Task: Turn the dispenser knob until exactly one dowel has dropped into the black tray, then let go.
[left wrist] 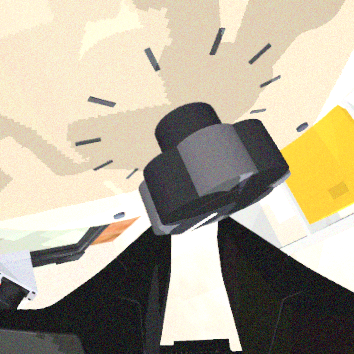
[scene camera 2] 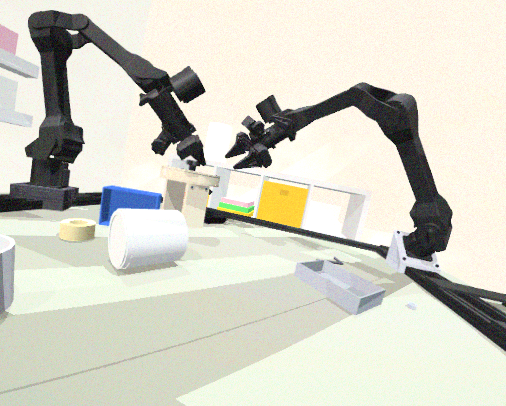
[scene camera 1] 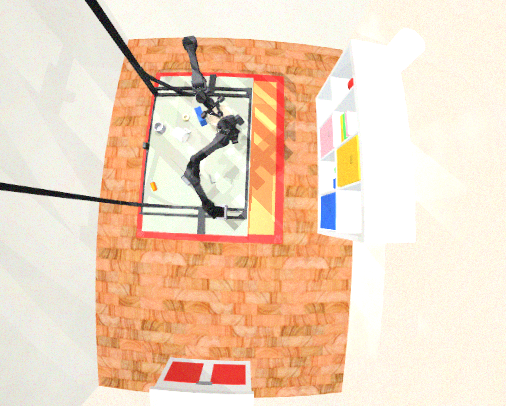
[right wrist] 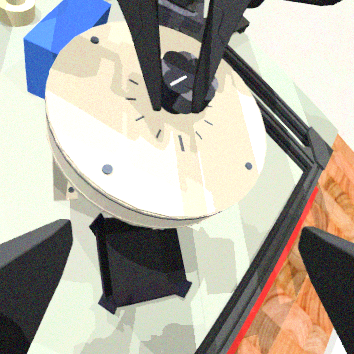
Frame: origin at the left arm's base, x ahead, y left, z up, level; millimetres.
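Seen in the pictures: left gripper, fingertip midpoint: (left wrist: 193, 226) (scene camera 2: 204, 164) (scene camera 1: 221, 117) (right wrist: 175, 111); right gripper, fingertip midpoint: (left wrist: 202, 280) (scene camera 2: 228, 162) (right wrist: 188, 234); left arm's base at its link origin: (scene camera 2: 48, 185); right arm's base at its link origin: (left wrist: 14, 286) (scene camera 2: 416, 248) (scene camera 1: 221, 212).
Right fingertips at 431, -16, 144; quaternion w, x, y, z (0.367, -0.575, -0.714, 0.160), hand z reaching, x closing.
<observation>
Pixels of each thing's top centre, then the offset from my right fingertips to it, as dx, dy, dz. "*": a spot on its surface instead.
- pale round dispenser at its top centre: (left wrist: 185, 126) (right wrist: 172, 101) (scene camera 2: 192, 170) (scene camera 1: 220, 115) -102, +1, -44
- black tray at its top centre: (right wrist: 142, 255) (scene camera 2: 211, 213) -17, +28, -166
- blue box at its top centre: (right wrist: 71, 18) (scene camera 2: 134, 190) (scene camera 1: 199, 113) -232, -102, -110
- tape roll at its top centre: (scene camera 2: 78, 222) -303, -196, -165
- white cylinder at a spot on its surface: (scene camera 2: 150, 239) * -187, -334, -140
- grey open tray at its top centre: (scene camera 2: 338, 275) +102, -387, -166
- orange object at its top centre: (scene camera 1: 151, 183) +2, -645, -160
The pale round dispenser (scene camera 2: 197, 202) (left wrist: 120, 65) (right wrist: 130, 185) has tick marks around its dark lobed knob (left wrist: 215, 155) (right wrist: 177, 95). A white line marks the knob's top. My left gripper (scene camera 2: 195, 157) (left wrist: 193, 226) (right wrist: 175, 111) is shut on the knob from above, one finger on each side. The black tray (scene camera 2: 216, 217) (right wrist: 145, 285) sits at the dispenser's foot; in the right wrist view the disc hides its far edge, and no dowel shows in the visible part. My right gripper (scene camera 2: 231, 161) (right wrist: 188, 234) is open and empty, above and beside the dispenser.
A blue box (scene camera 2: 130, 204) (right wrist: 40, 65) and a tape roll (scene camera 2: 77, 230) stand near the dispenser. A white cylinder (scene camera 2: 150, 239) lies on its side. A grey open tray (scene camera 2: 357, 303) lies toward the right arm's base. Black frame rails (right wrist: 280, 240) edge the table. An orange object (scene camera 1: 153, 186) lies farther off.
</observation>
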